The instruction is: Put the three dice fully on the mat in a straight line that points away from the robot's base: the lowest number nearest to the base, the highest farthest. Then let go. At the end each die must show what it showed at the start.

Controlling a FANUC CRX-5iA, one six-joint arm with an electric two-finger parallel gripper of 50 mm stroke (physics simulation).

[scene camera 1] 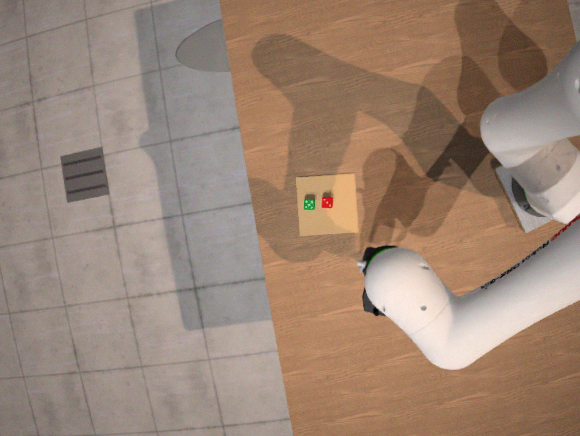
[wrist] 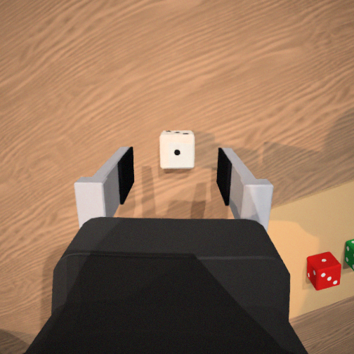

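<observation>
A white die [wrist: 177, 151] lies on the bare table with one dot up. It appears between and a little ahead of the open fingers, its sides square to them; it is hidden under the arm in the scene view. A red die [scene camera 1: 327, 202] [wrist: 324, 271], three up, and a green die [scene camera 1: 309, 204] [wrist: 351, 254], five up, sit apart on the yellow mat [scene camera 1: 345, 220] [wrist: 290, 240], the red one nearer the base. My gripper [wrist: 175, 164] is open and empty above the table beside the mat; in the scene view the arm mostly covers it.
The robot's base plate [scene camera 1: 517, 205] is at the right of the scene view. The table's edge runs left of the mat, with tiled floor beyond it. The arm [scene camera 1: 410, 290] reaches in from the right, and its shadows fall across the table and part of the mat.
</observation>
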